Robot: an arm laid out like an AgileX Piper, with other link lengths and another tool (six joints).
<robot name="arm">
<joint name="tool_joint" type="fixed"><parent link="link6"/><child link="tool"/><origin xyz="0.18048 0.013 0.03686" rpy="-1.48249 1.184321 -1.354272"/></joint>
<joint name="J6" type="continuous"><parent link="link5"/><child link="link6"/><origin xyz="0.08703 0 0.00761" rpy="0 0 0"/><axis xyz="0.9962 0 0.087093"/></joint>
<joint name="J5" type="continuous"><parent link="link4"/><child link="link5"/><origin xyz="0 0 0" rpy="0 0 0"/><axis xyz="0 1 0"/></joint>
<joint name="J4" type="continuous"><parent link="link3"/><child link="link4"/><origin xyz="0.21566 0 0.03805" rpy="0 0 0"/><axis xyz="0.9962 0 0.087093"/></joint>
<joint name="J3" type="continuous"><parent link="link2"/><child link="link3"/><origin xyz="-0.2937 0 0.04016" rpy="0 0 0"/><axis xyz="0 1 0"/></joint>
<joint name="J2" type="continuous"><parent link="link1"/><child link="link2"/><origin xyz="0 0 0" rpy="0 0 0"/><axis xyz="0 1 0"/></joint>
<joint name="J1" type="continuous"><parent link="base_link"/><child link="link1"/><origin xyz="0 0 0.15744" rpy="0 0 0"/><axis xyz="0 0 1"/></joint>
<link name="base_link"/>
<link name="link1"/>
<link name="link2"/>
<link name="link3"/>
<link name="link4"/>
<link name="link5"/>
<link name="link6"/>
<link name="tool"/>
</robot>
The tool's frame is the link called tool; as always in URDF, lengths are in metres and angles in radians. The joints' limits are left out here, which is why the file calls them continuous.
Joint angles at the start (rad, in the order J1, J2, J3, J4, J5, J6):
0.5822, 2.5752, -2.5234, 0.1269, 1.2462, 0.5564
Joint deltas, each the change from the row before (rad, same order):
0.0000, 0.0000, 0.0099, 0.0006, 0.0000, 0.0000
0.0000, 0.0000, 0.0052, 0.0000, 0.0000, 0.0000
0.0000, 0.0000, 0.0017, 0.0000, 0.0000, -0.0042
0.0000, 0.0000, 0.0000, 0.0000, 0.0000, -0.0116
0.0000, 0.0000, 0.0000, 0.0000, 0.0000, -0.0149
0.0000, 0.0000, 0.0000, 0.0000, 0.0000, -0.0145
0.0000, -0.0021, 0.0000, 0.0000, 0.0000, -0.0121
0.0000, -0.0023, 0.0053, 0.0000, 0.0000, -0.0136
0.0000, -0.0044, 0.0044, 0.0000, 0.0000, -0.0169
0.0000, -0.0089, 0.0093, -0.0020, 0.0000, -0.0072
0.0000, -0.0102, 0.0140, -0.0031, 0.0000, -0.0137
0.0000, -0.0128, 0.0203, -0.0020, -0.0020, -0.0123
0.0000, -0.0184, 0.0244, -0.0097, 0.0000, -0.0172
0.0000, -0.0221, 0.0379, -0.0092, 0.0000, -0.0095
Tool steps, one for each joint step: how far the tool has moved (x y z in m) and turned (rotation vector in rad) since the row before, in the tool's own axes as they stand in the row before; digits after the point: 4 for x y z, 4 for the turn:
0.0031, -0.0011, 0.0022, 0.0016, 0.0094, 0.0028
0.0016, -0.0007, 0.0011, 0.0011, 0.0049, 0.0013
0.0005, -0.0001, 0.0004, 0.0004, 0.0022, -0.0037
0.0001, 0.0003, 0.0000, 0.0000, 0.0017, -0.0115
0.0001, 0.0004, 0.0001, 0.0000, 0.0022, -0.0147
0.0001, 0.0003, 0.0001, 0.0000, 0.0021, -0.0143
-0.0005, 0.0007, -0.0010, -0.0004, -0.0003, -0.0125
0.0011, 0.0002, 0.0001, 0.0005, 0.0048, -0.0127
0.0002, 0.0007, -0.0012, 0.0000, 0.0024, -0.0167
0.0004, 0.0003, -0.0025, 0.0019, 0.0013, -0.0077
0.0016, -0.0001, -0.0021, 0.0034, 0.0055, -0.0136
0.0024, 0.0000, -0.0020, 0.0025, 0.0070, -0.0112
0.0027, -0.0012, -0.0042, 0.0097, 0.0083, -0.0187
0.0062, -0.0018, -0.0030, 0.0098, 0.0168, -0.0085

